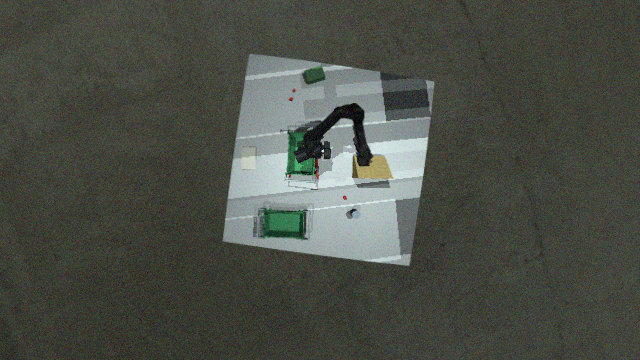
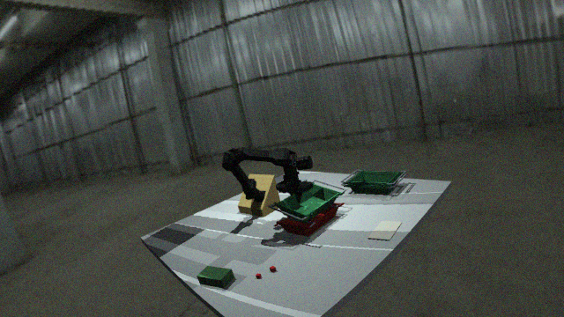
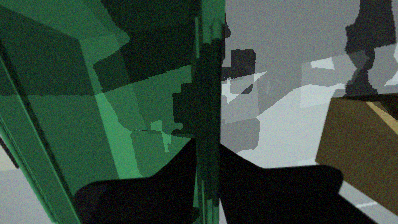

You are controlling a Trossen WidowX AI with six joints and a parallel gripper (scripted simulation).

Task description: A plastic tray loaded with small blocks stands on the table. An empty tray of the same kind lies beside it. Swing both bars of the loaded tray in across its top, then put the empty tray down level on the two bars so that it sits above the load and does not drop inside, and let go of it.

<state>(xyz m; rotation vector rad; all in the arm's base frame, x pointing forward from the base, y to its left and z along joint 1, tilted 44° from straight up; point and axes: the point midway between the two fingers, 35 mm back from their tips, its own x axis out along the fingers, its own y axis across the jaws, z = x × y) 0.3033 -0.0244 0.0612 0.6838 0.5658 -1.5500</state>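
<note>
The green tray lies 8 cm ahead of my gripper tip, 2 cm above it and 1 cm to the right of it. The rest, counted from my gripper tip: pale flat card (44 cm ahead, 10 cm below, 1 cm to the right); then dark green box (55 cm to the right, 9 cm below, 2 cm behind); then grey cylinder (39 cm to the left, 25 cm behind, 7 cm below).
</note>
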